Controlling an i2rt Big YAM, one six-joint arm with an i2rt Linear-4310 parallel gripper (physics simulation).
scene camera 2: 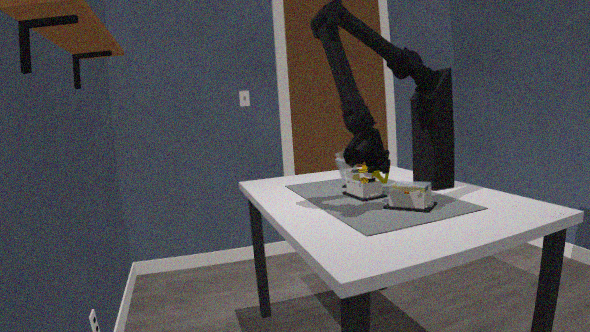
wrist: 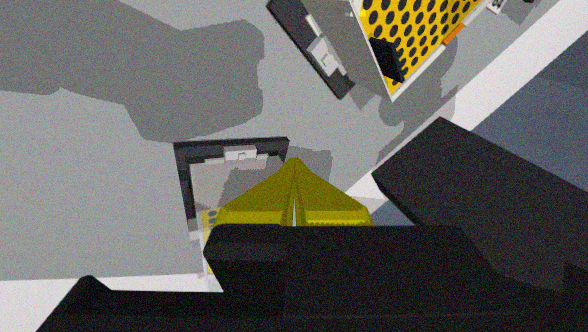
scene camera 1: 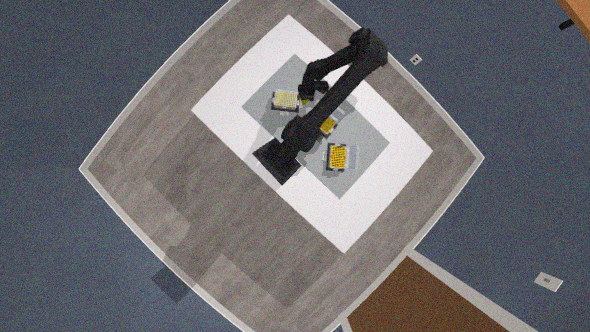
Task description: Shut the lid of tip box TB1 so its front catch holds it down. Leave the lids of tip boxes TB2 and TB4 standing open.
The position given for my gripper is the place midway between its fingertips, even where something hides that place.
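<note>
My gripper [wrist: 294, 165] is visible, as are a clear lid [wrist: 205, 219] and a tip box TB2 [scene camera 2: 364, 192]. A grey mat appears at [scene camera 2: 369, 218] and also at [wrist: 99, 99].
</note>
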